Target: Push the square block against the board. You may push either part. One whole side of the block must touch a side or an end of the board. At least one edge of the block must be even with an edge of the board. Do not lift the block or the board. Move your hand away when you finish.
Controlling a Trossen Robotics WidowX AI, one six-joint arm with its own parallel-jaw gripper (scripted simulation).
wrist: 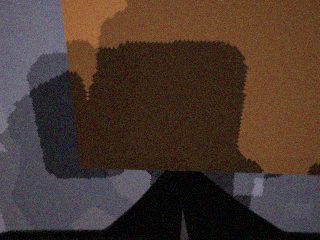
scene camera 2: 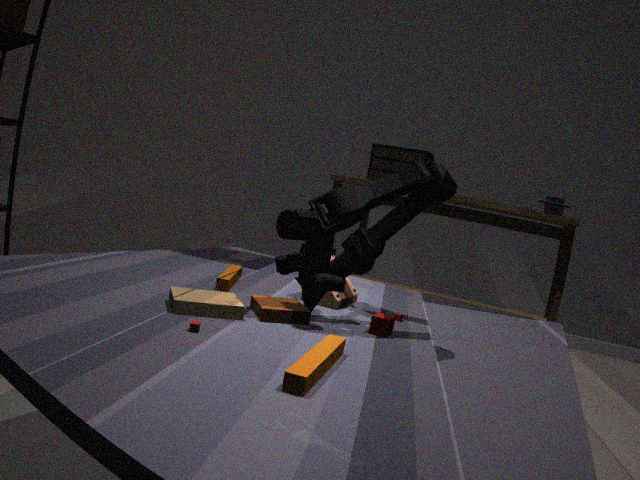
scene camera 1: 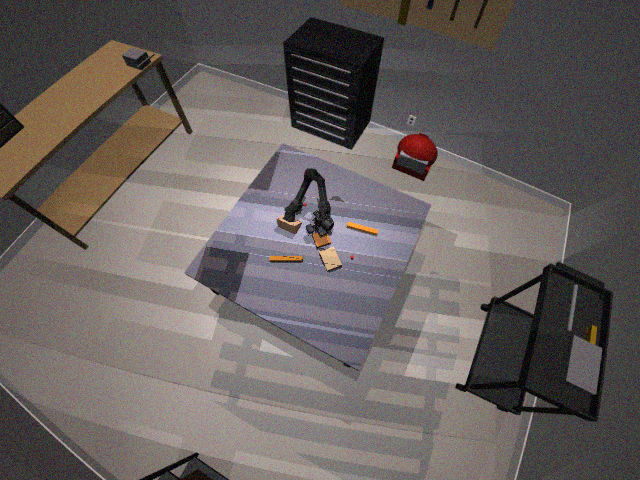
Labels:
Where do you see a square block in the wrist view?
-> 214, 93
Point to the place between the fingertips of my gripper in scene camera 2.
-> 307, 313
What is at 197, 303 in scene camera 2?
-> A board.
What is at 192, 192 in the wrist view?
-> My gripper.

